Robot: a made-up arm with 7 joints.
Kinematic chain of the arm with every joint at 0, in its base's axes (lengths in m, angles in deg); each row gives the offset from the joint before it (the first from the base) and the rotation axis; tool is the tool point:
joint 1: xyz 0 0 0.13 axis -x
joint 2: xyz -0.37 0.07 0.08 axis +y
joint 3: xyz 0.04 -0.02 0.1 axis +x
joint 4: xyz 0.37 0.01 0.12 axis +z
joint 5: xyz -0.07 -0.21 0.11 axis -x
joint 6: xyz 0.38 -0.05 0 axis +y
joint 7: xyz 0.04 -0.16 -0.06 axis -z
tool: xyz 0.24 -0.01 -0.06
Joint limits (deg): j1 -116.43..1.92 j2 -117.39..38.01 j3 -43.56..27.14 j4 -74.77..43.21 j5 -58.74..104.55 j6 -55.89..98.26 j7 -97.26..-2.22
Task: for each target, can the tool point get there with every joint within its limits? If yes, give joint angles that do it. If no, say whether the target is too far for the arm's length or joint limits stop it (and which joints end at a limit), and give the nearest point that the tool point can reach.
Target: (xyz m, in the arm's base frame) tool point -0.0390 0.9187 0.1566
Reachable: no: joint limits stop it (at a limit: joint 1, joint 2, joint 3, joint 7) | nearest point 0.0800 0.6169 0.0361 | short by 0.346 m
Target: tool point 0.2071 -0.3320 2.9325
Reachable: no: too far | nearest point -0.1177 -0.1505 1.4003 | short by 1.577 m
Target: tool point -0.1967 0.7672 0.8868
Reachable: no: joint limits stop it (at a limit: joint 1, joint 3, joint 4, joint 5, joint 6, joint 7) | nearest point -0.1715 0.6394 0.9934 | short by 0.168 m
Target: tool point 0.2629 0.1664 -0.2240
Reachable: yes | joints -102.80 22.48 21.84 -40.94 -23.43 -12.17 -73.35
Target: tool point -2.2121 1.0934 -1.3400
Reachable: no: too far | nearest point -1.1431 0.0873 -0.4261 | short by 1.729 m
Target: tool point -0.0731 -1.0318 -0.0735
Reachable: yes | joints -98.19 -48.35 -32.58 14.11 80.97 22.13 -57.03
